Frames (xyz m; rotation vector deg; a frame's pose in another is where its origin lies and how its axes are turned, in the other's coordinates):
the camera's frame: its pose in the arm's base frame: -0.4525 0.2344 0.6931 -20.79 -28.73 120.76
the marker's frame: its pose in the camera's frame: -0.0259 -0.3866 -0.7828 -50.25 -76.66 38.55
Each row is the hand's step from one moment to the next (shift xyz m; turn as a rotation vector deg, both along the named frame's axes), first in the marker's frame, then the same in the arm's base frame.
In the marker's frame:
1: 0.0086 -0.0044 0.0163 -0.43 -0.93 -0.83
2: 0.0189 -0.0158 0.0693 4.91 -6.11 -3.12
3: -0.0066 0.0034 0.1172 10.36 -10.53 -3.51
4: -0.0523 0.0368 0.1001 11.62 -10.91 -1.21
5: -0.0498 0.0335 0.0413 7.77 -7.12 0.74
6: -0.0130 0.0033 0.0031 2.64 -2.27 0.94
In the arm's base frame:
1: -0.0007 -0.0183 0.0049 0.08 0.96 0.90
2: 0.0130 -0.0704 0.0170 -5.47 0.91 6.36
3: 0.0554 -0.1035 -0.0034 -10.35 -0.93 11.07
4: 0.0879 -0.0695 -0.0393 -10.50 -3.54 11.52
5: 0.0609 -0.0172 -0.0360 -6.37 -3.77 7.53
6: 0.0129 0.0026 -0.0040 -1.88 -1.91 2.41

